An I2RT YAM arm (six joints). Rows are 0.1 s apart.
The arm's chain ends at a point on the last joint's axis. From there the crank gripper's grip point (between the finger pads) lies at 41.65 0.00 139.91 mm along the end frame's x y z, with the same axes.
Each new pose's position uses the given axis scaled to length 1; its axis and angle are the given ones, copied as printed.
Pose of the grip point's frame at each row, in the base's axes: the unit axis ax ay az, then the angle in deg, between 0 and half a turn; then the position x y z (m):
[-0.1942, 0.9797, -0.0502, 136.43, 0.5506, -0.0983, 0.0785]
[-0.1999, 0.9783, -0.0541, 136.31, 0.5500, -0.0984, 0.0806]
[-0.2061, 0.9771, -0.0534, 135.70, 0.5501, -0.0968, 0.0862]
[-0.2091, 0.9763, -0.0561, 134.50, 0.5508, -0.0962, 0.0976]
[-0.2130, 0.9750, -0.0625, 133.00, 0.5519, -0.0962, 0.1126]
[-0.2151, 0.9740, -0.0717, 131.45, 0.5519, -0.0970, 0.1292]
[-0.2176, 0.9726, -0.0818, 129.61, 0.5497, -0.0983, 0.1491]
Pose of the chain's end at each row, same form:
[-0.1942, 0.9797, -0.0502, 136.43, 0.4812, -0.0901, 0.2067]
[-0.1999, 0.9783, -0.0541, 136.31, 0.4801, -0.0894, 0.2084]
[-0.2061, 0.9771, -0.0534, 135.70, 0.4788, -0.0885, 0.2133]
[-0.2091, 0.9763, -0.0561, 134.50, 0.4767, -0.0879, 0.2231]
[-0.2130, 0.9750, -0.0625, 133.00, 0.4742, -0.0872, 0.2359]
[-0.2151, 0.9740, -0.0717, 131.45, 0.4705, -0.0866, 0.2500]
[-0.2176, 0.9726, -0.0818, 129.61, 0.4641, -0.0865, 0.2668]

